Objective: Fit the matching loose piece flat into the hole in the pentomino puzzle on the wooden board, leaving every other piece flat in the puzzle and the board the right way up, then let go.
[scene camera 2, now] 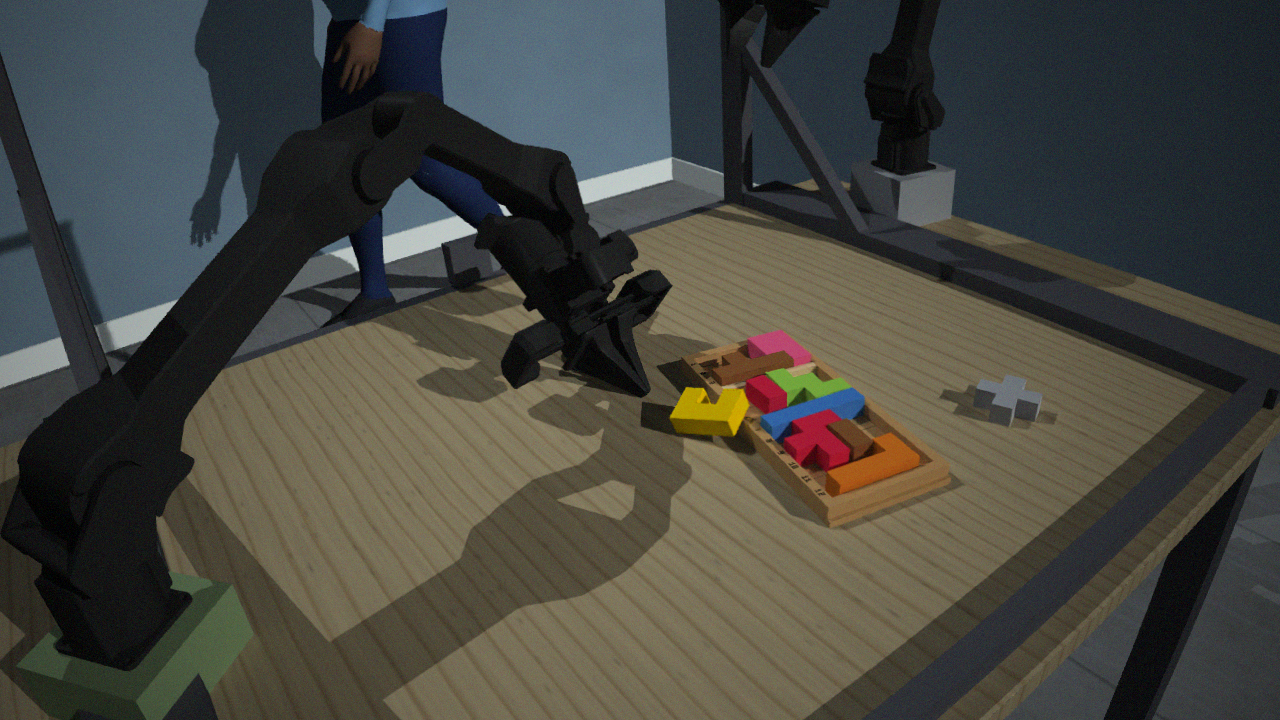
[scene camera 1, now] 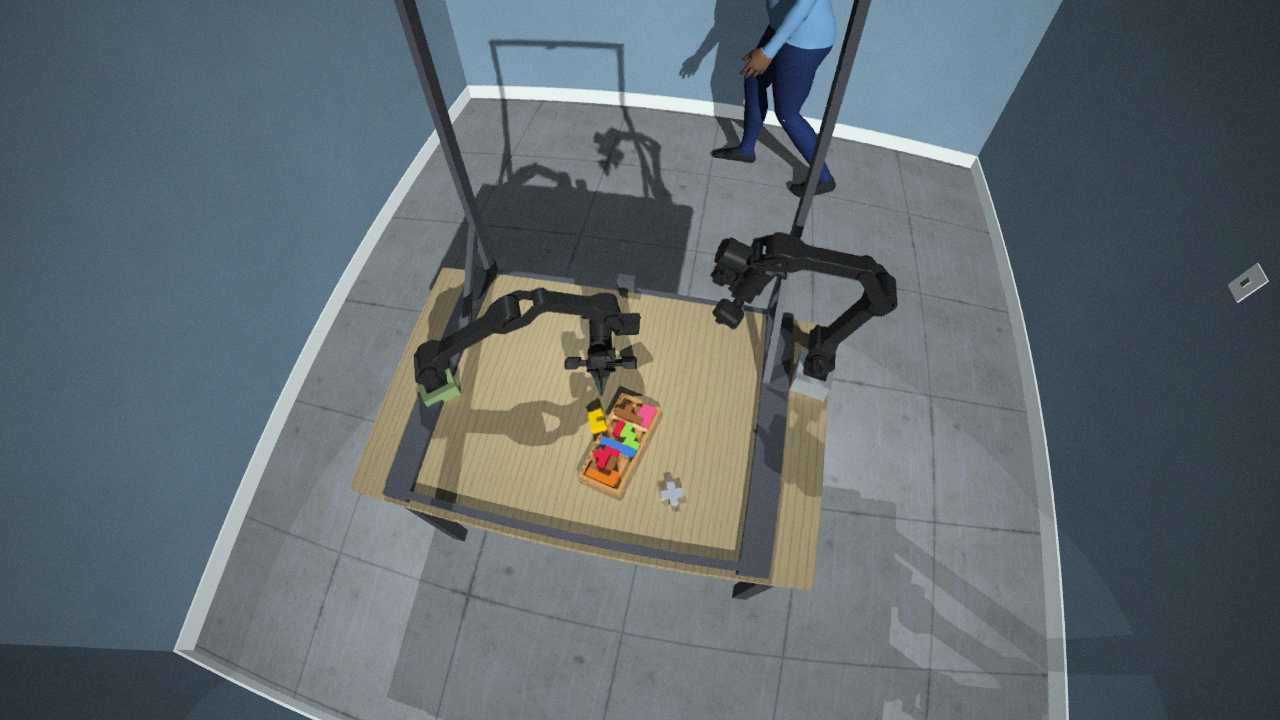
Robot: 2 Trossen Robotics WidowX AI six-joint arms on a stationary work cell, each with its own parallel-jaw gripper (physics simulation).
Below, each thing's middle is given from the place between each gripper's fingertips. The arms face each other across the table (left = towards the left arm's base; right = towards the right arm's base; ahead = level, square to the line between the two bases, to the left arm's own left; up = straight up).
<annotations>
The pink piece (scene camera 2: 776, 341) lies 230 mm below my left hand, 190 mm to the right of it and 170 mm ahead of it. Also, from my left hand: blue piece (scene camera 2: 849, 403): 260 mm to the right, 250 mm ahead, 230 mm below; grey cross-shaped piece (scene camera 2: 1005, 401): 380 mm ahead, 230 mm below, 130 mm to the right; yellow U-shaped piece (scene camera 2: 693, 414): 310 mm to the right, 220 mm below, 180 mm ahead.
The yellow U-shaped piece is 8 cm ahead of my right hand, 1 cm to the right of it and 2 cm above it. The rest, counted from my right hand: blue piece 15 cm ahead, 4 cm to the left, 1 cm above; then red piece (scene camera 2: 810, 442) 18 cm ahead, 1 cm to the left, 1 cm above; then pink piece 7 cm ahead, 12 cm to the left, 1 cm above.
</annotations>
